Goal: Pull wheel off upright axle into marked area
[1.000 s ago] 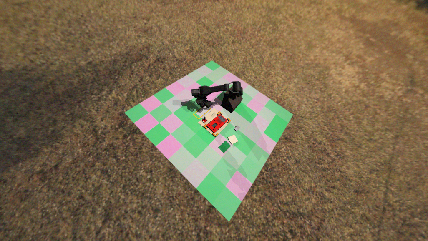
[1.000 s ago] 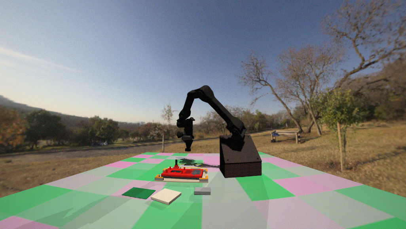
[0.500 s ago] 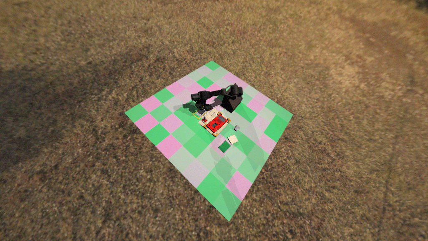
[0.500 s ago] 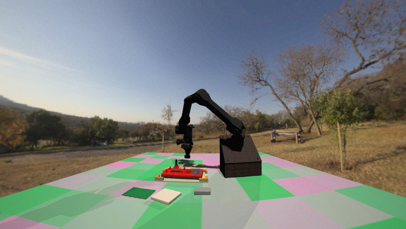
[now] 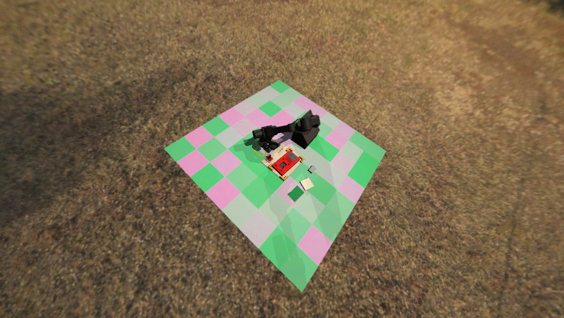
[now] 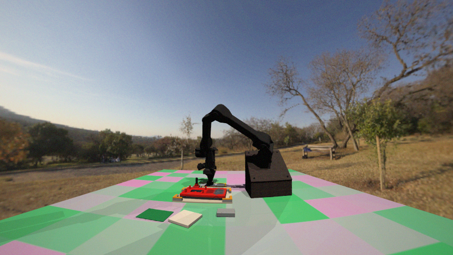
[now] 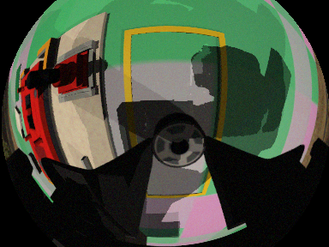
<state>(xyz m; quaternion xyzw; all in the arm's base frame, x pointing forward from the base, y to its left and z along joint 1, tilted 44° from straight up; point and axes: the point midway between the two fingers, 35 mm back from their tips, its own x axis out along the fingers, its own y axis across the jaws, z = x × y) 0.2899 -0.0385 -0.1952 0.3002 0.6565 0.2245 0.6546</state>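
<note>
Right now my gripper tip is right at the black wheel. The rest, counted from my gripper tip: cream tile: 420 mm to the left, 70 mm ahead; then grey tile: 400 mm to the left, 60 mm behind; then dark green tile: 400 mm to the left, 180 mm ahead, 10 mm below.
</note>
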